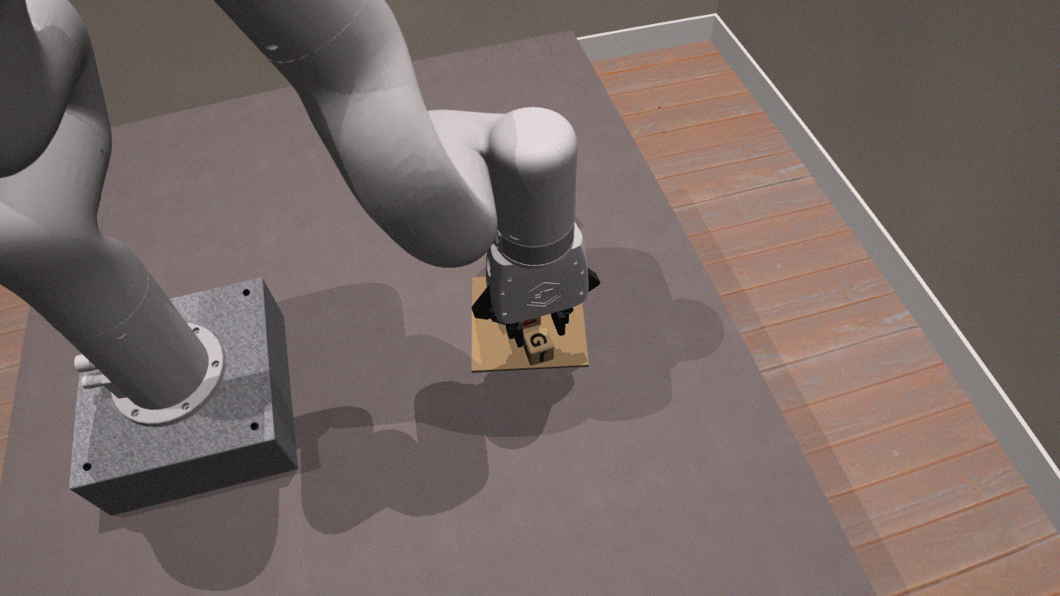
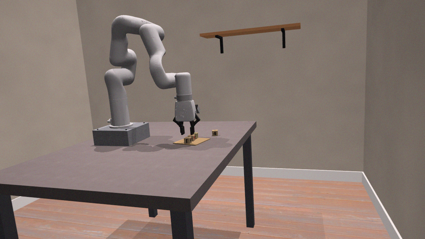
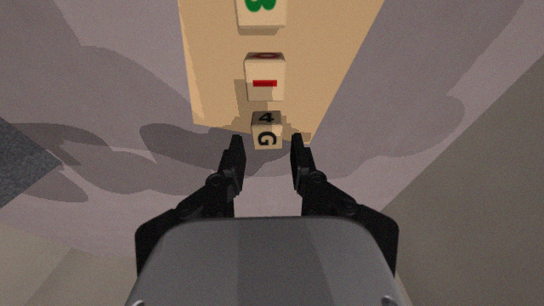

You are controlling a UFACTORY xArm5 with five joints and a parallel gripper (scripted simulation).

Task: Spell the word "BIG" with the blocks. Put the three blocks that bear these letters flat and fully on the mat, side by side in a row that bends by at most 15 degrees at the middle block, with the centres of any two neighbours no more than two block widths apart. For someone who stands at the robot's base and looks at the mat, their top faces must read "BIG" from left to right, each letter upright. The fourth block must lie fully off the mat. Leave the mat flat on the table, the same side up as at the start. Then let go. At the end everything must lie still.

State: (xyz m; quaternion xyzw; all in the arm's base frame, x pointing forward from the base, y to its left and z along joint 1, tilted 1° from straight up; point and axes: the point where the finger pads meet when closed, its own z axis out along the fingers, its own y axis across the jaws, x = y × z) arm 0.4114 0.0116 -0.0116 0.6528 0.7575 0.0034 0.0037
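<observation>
The G block is 50 mm below my hand. Also, from my hand: tan mat: 70 mm below, 50 mm to the left, 10 mm behind; then B block: 100 mm to the left, 50 mm below, 10 mm behind.
</observation>
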